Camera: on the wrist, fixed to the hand. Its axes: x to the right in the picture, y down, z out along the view.
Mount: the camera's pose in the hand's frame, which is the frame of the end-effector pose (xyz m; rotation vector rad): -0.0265 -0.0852 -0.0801 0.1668 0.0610 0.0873
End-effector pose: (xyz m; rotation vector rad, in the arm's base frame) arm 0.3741 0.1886 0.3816 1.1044 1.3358 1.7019
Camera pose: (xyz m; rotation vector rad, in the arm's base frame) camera 0.3125 0.1536 0.2848 1.2293 1.5101 1.7236
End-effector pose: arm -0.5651 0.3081 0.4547 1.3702 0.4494 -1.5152
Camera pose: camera -0.5984 0.4199 0.4268 1.5490 0.3019 -1.4687
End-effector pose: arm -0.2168 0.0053 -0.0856 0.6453 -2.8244 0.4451
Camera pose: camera -0.1441 -0.0307 0.0027 0.5301 -2.7860 0.7096
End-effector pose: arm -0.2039 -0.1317 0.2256 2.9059 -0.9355 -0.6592
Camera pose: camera -0.1442 -0.0557 0.2966 -2.8018 1.0839 0.4762
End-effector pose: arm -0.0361 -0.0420 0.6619 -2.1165 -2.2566 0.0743
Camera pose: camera -0.1139 -0.0737 0.7475 -2.0998 -2.0466 0.1913
